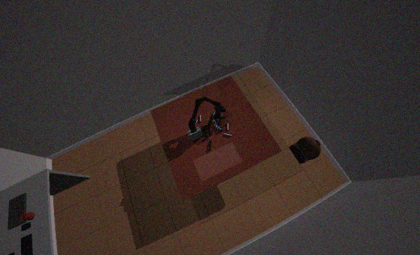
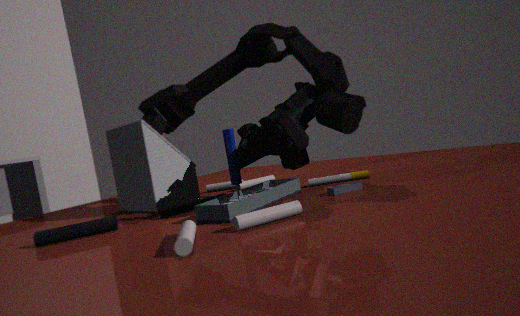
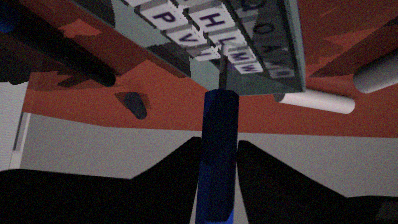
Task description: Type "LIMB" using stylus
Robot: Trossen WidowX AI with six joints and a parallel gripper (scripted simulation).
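The blue stylus is 1 cm below my gripper tip. The rest, counted from my gripper tip: dark blue-capped pen (13 cm behind, 7 cm below, 4 cm to the left); L key (6 cm below); M key (6 cm below, 2 cm to the right).
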